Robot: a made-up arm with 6 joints. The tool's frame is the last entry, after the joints.
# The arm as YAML. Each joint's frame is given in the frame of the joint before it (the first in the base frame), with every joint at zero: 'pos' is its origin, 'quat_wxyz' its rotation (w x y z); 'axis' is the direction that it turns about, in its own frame. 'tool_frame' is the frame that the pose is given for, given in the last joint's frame.
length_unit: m
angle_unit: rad
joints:
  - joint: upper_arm
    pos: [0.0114, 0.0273, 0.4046]
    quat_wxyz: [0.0, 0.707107, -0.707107, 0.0]
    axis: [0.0, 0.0, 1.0]
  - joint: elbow
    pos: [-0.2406, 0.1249, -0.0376]
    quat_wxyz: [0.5, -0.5, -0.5, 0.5]
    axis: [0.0, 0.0, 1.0]
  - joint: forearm
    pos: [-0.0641, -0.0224, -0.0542]
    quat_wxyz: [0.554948, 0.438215, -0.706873, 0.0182]
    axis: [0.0, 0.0, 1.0]
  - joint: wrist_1
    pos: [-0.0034, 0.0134, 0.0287]
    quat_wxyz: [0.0, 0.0, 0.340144, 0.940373]
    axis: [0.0, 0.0, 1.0]
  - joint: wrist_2
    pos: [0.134, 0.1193, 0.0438]
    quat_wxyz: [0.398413, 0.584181, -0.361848, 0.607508]
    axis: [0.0, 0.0, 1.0]
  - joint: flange
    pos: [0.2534, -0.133, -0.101]
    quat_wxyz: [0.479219, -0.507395, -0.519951, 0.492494]
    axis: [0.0, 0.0, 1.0]
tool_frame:
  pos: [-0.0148, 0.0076, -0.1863]
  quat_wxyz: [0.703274, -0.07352, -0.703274, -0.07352]
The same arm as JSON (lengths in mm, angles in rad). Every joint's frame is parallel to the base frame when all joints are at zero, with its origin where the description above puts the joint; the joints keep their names.
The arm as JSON. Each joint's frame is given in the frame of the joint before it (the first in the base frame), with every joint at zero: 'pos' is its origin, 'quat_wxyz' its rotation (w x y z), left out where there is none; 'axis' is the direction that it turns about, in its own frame. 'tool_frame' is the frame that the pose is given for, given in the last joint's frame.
{
  "length_unit": "mm",
  "angle_unit": "rad",
  "joints": [
    {
      "joint": "upper_arm",
      "pos": [
        11.4,
        27.3,
        404.6
      ],
      "axis": [
        0.0,
        0.0,
        -1.0
      ]
    },
    {
      "joint": "elbow",
      "pos": [
        -124.9,
        240.6,
        37.6
      ],
      "axis": [
        0.0,
        1.0,
        0.0
      ]
    },
    {
      "joint": "forearm",
      "pos": [
        64.1,
        -54.2,
        -22.4
      ],
      "axis": [
        0.768605,
        -0.383402,
        -0.512103
      ]
    },
    {
      "joint": "wrist_1",
      "pos": [
        30.6,
        -7.6,
        -4.4
      ],
      "axis": [
        1.0,
        0.0,
        0.0
      ]
    },
    {
      "joint": "wrist_2",
      "pos": [
        43.8,
        -178.8,
        -15.2
      ],
      "axis": [
        0.055598,
        0.205092,
        0.977162
      ]
    },
    {
      "joint": "flange",
      "pos": [
        243.9,
        -160.1,
        -83.6
      ],
      "axis": [
        -1.0,
        0.0,
        0.0
      ]
    }
  ],
  "tool_frame": {
    "pos": [
      186.3,
      -16.1,
      -4.4
    ],
    "quat_wxyz": [
      0.0,
      0.000001,
      0.707107,
      -0.707107
    ]
  }
}

